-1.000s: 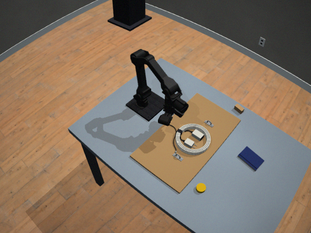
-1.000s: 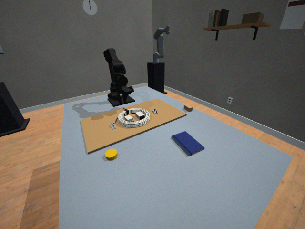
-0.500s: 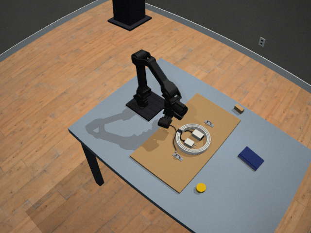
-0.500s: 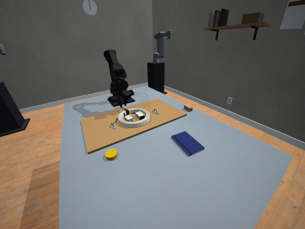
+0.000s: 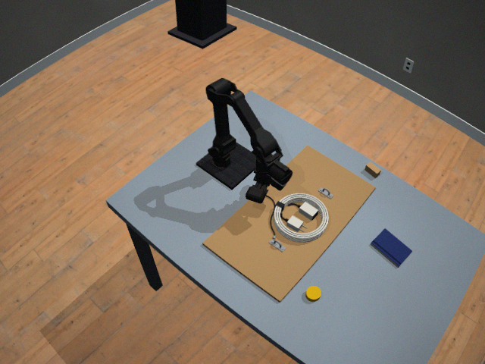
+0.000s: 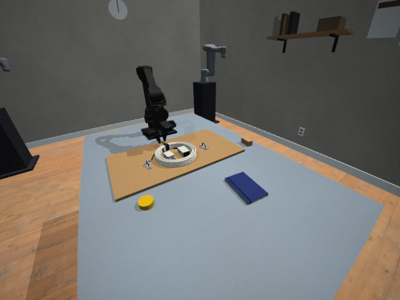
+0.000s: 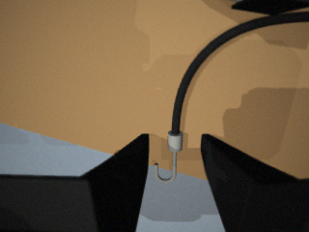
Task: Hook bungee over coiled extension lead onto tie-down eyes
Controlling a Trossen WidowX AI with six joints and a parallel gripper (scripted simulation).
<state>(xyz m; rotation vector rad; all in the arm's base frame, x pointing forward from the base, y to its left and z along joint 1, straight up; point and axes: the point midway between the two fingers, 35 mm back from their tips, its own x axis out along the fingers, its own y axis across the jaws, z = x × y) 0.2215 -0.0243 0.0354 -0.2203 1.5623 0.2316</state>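
The extension lead coil lies 17 cm ahead of my hand and 2 cm below it. Also, from my hand: yellow disc 38 cm ahead, 21 cm to the right, 4 cm below; then small wooden block 27 cm ahead, 39 cm to the left, 3 cm below.
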